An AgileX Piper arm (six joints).
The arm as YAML. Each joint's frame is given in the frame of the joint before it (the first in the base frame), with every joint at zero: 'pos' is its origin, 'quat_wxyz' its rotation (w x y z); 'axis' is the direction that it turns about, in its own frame. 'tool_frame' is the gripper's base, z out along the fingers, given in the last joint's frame.
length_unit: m
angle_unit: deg
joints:
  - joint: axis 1
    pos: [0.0, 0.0, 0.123]
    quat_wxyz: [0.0, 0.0, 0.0, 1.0]
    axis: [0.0, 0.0, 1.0]
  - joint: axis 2
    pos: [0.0, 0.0, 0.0]
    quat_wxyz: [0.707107, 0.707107, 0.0, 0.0]
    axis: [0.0, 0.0, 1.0]
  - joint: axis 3
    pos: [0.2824, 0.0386, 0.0]
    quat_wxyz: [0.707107, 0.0, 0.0, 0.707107]
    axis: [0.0, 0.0, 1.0]
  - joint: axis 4
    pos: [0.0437, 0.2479, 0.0]
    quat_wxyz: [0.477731, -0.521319, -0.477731, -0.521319]
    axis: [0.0, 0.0, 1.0]
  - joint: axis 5
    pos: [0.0, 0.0, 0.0]
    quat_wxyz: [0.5, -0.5, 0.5, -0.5]
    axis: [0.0, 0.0, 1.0]
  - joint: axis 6
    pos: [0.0, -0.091, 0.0]
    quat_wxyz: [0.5, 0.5, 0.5, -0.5]
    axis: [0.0, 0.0, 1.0]
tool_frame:
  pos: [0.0, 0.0, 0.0]
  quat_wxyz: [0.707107, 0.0, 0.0, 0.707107]
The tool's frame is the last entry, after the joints.
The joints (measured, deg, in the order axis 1, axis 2, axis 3, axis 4, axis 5, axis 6), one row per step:
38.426, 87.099, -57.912, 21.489, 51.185, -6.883
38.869, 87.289, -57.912, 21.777, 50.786, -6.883
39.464, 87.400, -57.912, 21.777, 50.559, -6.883
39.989, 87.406, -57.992, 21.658, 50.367, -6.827
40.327, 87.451, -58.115, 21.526, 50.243, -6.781
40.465, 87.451, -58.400, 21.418, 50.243, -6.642
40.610, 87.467, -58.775, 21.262, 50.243, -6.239
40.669, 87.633, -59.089, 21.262, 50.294, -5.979
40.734, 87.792, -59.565, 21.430, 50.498, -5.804
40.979, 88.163, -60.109, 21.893, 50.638, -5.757
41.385, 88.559, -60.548, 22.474, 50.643, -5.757
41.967, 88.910, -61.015, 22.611, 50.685, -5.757
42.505, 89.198, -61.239, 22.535, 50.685, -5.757
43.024, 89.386, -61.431, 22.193, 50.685, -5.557
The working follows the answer.
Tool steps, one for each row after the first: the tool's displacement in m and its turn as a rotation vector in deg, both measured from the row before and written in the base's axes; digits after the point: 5 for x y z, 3 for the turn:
-0.00084, 0.00241, -0.00070, 0.271, -0.015, 0.190
-0.00161, 0.00244, -0.00048, 0.036, -0.099, 0.518
-0.00135, 0.00205, 0.00035, 0.057, -0.260, 0.458
-0.00062, 0.00145, 0.00033, 0.020, -0.219, 0.309
0.00019, 0.00092, 0.00127, 0.115, -0.225, 0.055
0.00041, 0.00109, 0.00159, 0.142, -0.203, -0.160
0.00066, 0.00099, 0.00059, 0.083, 0.034, -0.161
0.00066, 0.00136, 0.00139, 0.230, 0.095, -0.093
0.00037, 0.00276, 0.00076, 0.367, 0.279, 0.068
-0.00033, 0.00339, 0.00024, 0.428, 0.324, 0.180
-0.00083, 0.00356, 0.00039, 0.150, 0.030, 0.543
-0.00112, 0.00269, -0.00050, -0.095, 0.000, 0.568
-0.00113, 0.00216, -0.00024, -0.224, -0.132, 0.471

Tool pose at each row, in the base's axes (x y z in m, rotation vector in deg; rounded; the steps above come from the unrounded poses):
0.20869, 0.19871, 0.24070, -49.000, 160.817, 32.094
0.20784, 0.20112, 0.24000, -49.226, 160.611, 32.480
0.20624, 0.20356, 0.23952, -49.975, 160.361, 32.546
0.20489, 0.20561, 0.23987, -50.637, 159.970, 32.537
0.20426, 0.20706, 0.24020, -51.088, 159.675, 32.479
0.20446, 0.20799, 0.24147, -51.153, 159.398, 32.507
0.20487, 0.20907, 0.24306, -50.901, 159.189, 32.550
0.20553, 0.21006, 0.24365, -50.651, 159.222, 32.656
0.20618, 0.21141, 0.24504, -50.466, 159.212, 33.006
0.20655, 0.21417, 0.24580, -50.475, 159.245, 33.676
0.20623, 0.21757, 0.24603, -50.632, 159.251, 34.473
0.20539, 0.22113, 0.24642, -51.384, 159.044, 34.778
0.20427, 0.22381, 0.24592, -52.221, 158.935, 34.740
0.20314, 0.22597, 0.24567, -52.952, 158.804, 34.433

